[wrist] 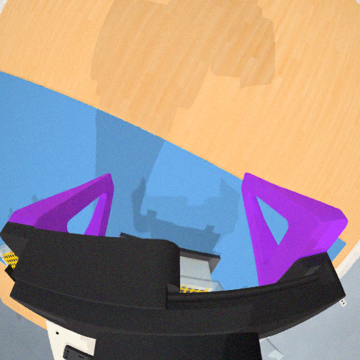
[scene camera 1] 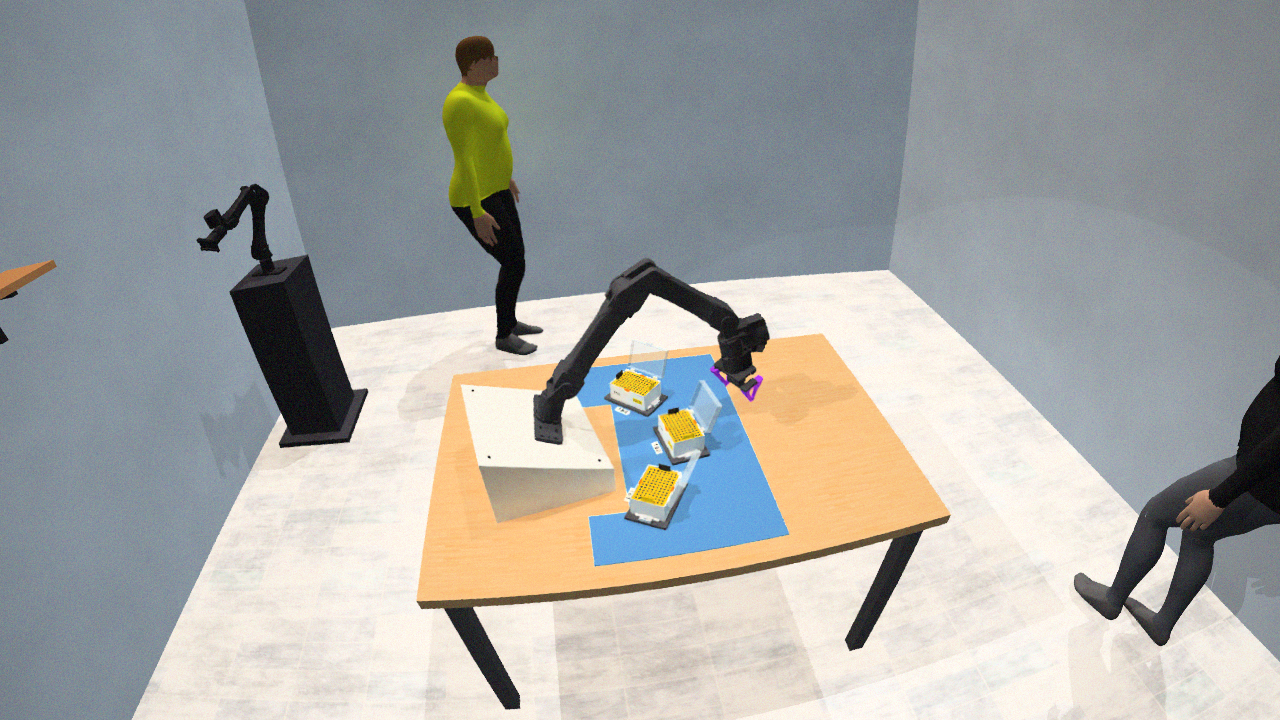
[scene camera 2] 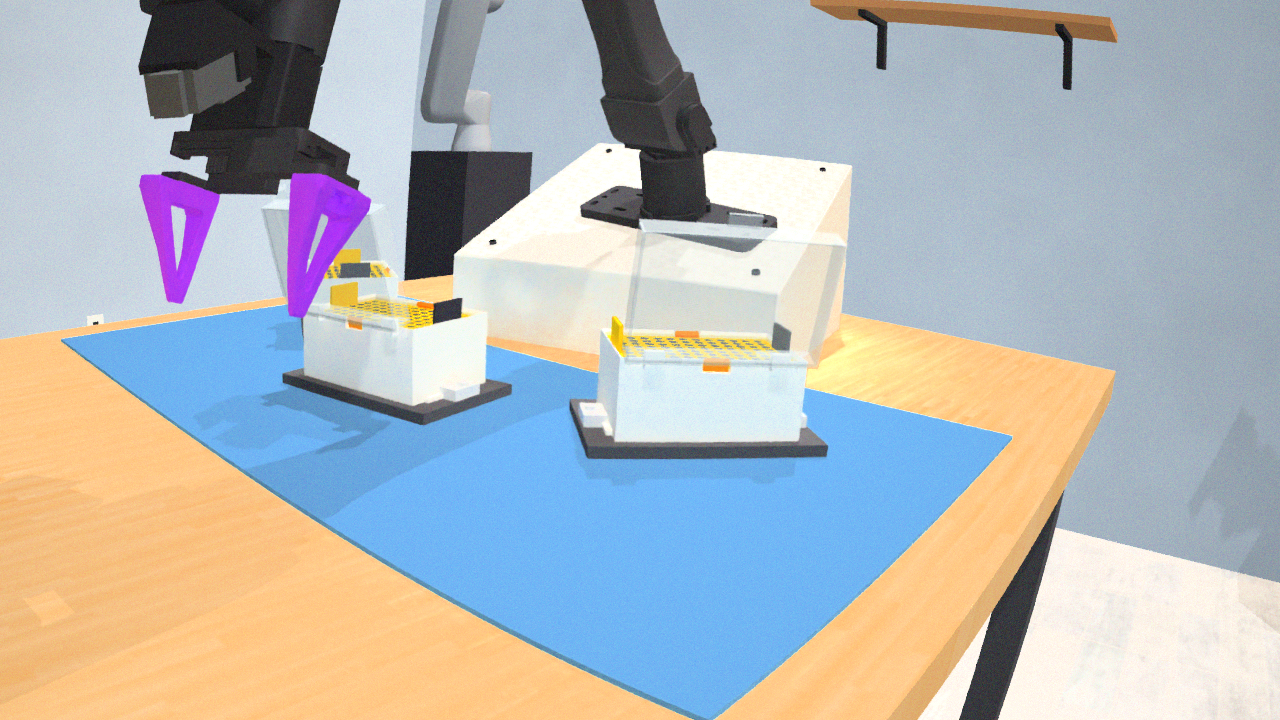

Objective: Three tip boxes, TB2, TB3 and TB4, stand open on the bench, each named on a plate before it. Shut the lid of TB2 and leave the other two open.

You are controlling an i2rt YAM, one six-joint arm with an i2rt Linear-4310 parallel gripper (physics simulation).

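Places are measured from the arm's base along level axes (x back, y right, z up), in centimetres.
Pixels of known places: gripper, fingertip midpoint: (scene camera 1: 739, 392) (scene camera 2: 231, 309); arm's base, link origin: (scene camera 1: 547, 419) (scene camera 2: 676, 220).
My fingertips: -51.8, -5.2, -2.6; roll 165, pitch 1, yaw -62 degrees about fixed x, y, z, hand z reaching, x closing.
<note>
For each thing: its top centre in the pictures, then the offset to it from my fingertips, as dx, dy, dz. "*": a spot on its surface instead. Level surfaces: height alone.
- far lid, surface spot: (scene camera 1: 648, 359) * +22.0, -19.9, +0.7
- middle lid, surface spot: (scene camera 1: 707, 407) * +10.5, +5.7, +0.9
- blue mat, surface height: dz -9.1
- wooden table, surface height: dz -9.4
Three white tip boxes with yellow racks stand on dark bases: the far one (scene camera 1: 634, 391) (scene camera 2: 384, 284), the middle one (scene camera 1: 682, 433) (scene camera 2: 358, 358) and the near one (scene camera 1: 655, 491) (scene camera 2: 707, 402). Their clear lids stand raised in scene camera 1: far lid (scene camera 1: 648, 359), middle lid (scene camera 1: 707, 407) and near lid (scene camera 1: 690, 469). Small name plates (scene camera 1: 622, 411) (scene camera 1: 656, 446) lie before boxes; their writing is too small to read. My gripper (scene camera 1: 733, 388) (scene camera 2: 236, 308) (wrist: 177, 180) is open and empty, above the mat's outer edge, beyond the far and middle boxes. Its body hides most of the boxes in the wrist view.
A blue mat (scene camera 1: 689, 537) (scene camera 2: 554, 555) lies on the wooden table (scene camera 1: 859, 456) (scene camera 2: 107, 555). My arm's base stands on a white sloped block (scene camera 1: 546, 488) (scene camera 2: 537, 304) behind the boxes. A person in yellow (scene camera 1: 478, 152) stands behind the table; another person (scene camera 1: 1199, 510) is at the right.
</note>
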